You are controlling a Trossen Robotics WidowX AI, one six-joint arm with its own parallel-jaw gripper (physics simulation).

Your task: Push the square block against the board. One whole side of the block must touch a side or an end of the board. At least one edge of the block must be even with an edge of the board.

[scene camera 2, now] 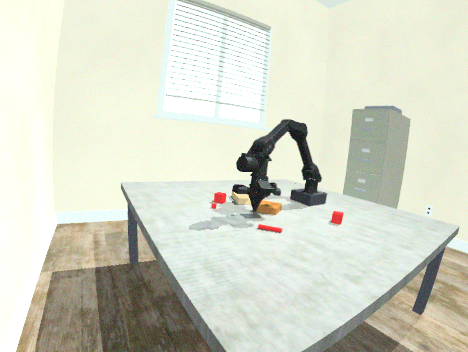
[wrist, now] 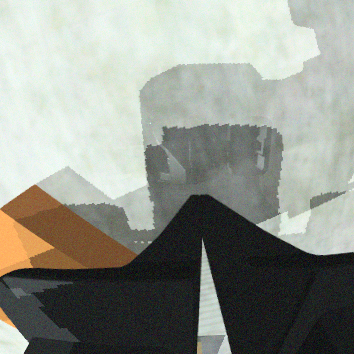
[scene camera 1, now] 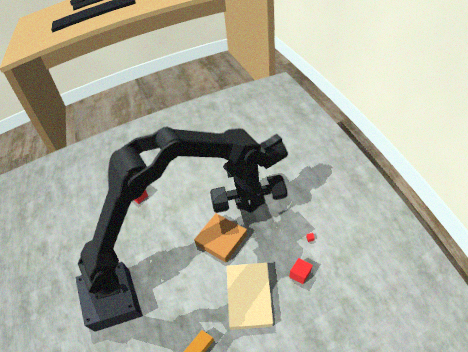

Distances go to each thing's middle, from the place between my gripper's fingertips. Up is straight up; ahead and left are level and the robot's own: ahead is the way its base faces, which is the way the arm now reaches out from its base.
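Pale board (scene camera 1: 249, 301) at 9 cm behind my hand and 23 cm to the right of it. Square block (scene camera 1: 220, 237) at 4 cm to the right of my hand and 10 cm behind it.
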